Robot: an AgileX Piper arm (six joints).
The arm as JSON. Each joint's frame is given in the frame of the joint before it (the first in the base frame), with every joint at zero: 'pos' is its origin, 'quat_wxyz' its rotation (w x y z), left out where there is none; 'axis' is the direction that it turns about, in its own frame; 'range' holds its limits. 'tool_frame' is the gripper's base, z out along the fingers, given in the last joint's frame.
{
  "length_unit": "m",
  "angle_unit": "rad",
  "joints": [
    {
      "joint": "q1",
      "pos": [
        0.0,
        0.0,
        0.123
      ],
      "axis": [
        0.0,
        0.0,
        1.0
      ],
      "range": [
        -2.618,
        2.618
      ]
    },
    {
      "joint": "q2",
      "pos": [
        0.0,
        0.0,
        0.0
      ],
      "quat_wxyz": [
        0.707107,
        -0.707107,
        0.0,
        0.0
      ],
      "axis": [
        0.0,
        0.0,
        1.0
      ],
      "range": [
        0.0,
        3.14
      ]
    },
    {
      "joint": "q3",
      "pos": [
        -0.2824,
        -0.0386,
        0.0
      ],
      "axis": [
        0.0,
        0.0,
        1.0
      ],
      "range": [
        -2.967,
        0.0
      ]
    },
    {
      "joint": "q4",
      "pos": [
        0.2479,
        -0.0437,
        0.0
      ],
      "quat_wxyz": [
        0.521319,
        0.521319,
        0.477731,
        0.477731
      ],
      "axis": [
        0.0,
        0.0,
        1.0
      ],
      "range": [
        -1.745,
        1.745
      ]
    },
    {
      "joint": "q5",
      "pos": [
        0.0,
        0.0,
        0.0
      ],
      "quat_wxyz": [
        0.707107,
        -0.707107,
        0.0,
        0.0
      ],
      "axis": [
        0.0,
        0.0,
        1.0
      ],
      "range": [
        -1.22,
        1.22
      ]
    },
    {
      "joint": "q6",
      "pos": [
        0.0,
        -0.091,
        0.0
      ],
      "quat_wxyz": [
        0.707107,
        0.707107,
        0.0,
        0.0
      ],
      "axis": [
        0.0,
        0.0,
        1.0
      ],
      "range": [
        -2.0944,
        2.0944
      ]
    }
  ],
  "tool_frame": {
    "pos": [
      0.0,
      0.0,
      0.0
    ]
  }
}
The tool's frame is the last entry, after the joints.
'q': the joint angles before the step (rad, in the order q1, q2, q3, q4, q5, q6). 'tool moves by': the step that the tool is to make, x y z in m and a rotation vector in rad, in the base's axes. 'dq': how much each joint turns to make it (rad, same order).
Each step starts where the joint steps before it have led.
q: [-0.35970, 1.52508, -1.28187, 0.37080, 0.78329, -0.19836]
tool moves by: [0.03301, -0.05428, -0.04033, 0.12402, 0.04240, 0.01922]
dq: [-0.14090, 0.22555, -0.12188, 0.21282, 0.06964, -0.22259]
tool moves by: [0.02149, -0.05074, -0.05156, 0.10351, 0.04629, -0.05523]
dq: [-0.09560, 0.21245, -0.10732, 0.09447, 0.02485, -0.07054]
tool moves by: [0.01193, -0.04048, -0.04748, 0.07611, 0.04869, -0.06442]
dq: [-0.06452, 0.18085, -0.11222, 0.03030, 0.02012, 0.00003]
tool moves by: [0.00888, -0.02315, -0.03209, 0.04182, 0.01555, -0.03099]
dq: [-0.03071, 0.12493, -0.09387, 0.02272, 0.01182, -0.00319]
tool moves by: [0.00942, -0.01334, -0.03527, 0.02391, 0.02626, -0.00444]
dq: [-0.00924, 0.12004, -0.08641, 0.00101, 0.00469, -0.00309]
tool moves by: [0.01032, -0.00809, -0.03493, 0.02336, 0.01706, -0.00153]
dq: [-0.00001, 0.11829, -0.09193, 0.00698, 0.00265, -0.00042]
